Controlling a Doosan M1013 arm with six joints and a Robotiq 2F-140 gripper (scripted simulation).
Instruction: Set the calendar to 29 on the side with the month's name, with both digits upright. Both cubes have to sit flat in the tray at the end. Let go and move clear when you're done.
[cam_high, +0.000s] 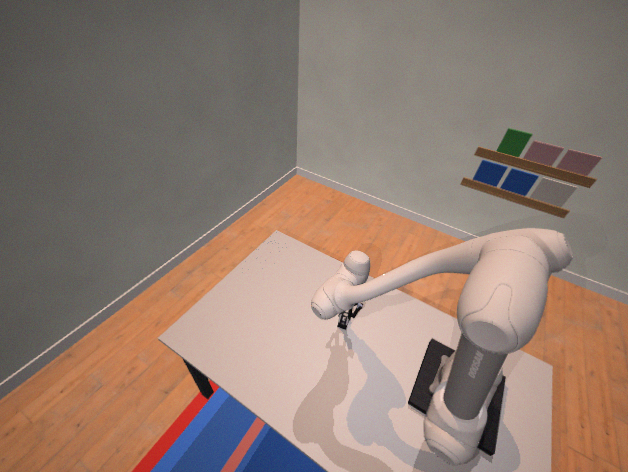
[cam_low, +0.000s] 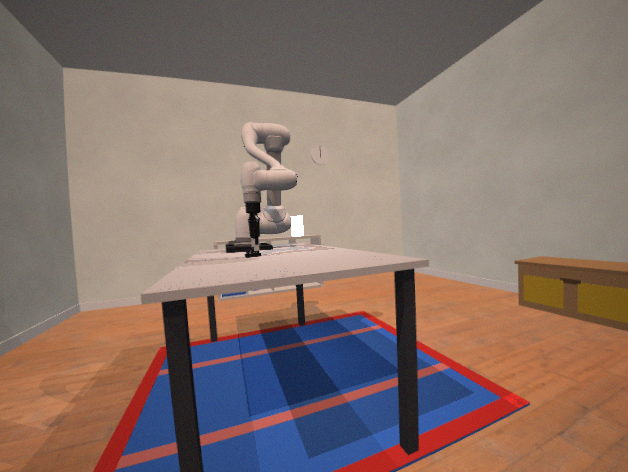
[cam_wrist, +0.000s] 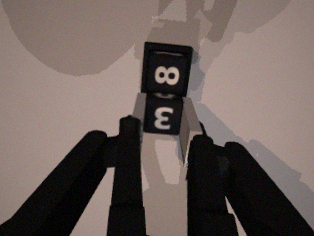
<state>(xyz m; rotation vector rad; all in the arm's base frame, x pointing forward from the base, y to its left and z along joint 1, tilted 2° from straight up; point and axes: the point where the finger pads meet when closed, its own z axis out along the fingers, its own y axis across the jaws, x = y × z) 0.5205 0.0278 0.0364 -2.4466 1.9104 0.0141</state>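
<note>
The black calendar tray lies 5 cm below my hand and 2 cm to the right of it.
</note>
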